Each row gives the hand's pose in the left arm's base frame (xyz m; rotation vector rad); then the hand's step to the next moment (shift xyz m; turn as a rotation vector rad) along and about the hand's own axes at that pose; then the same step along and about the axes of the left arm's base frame.
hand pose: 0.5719 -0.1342 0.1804 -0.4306 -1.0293 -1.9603
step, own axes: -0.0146 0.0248 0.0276 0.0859 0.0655 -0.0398
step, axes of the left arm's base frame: 0.0263 0.0224 0.0198 0.0075 -0.0964 0.0624
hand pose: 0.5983 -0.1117 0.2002 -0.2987 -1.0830 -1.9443
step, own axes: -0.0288 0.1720 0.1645 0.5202 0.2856 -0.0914
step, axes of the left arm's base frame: 0.1202 0.1027 0.1802 -0.0698 -0.4395 0.4031
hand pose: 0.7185 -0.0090 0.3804 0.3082 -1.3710 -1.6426
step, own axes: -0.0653 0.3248 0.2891 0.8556 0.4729 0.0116
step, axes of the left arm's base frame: -0.0075 0.2556 0.3577 -0.2258 -0.6203 0.7212
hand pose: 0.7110 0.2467 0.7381 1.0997 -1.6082 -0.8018
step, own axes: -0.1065 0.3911 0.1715 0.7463 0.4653 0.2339
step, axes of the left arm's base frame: -0.2609 0.2418 0.2592 -0.4255 -0.5238 0.6106
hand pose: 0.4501 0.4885 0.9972 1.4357 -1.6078 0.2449
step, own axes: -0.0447 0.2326 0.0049 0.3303 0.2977 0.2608
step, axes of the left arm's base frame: -0.2079 0.0955 0.0615 -0.3452 -0.3113 0.2229
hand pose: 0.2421 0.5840 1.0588 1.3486 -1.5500 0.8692
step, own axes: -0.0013 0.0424 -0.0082 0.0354 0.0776 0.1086
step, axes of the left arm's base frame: -0.0404 0.0150 0.0035 -0.0956 -0.0995 -0.0039
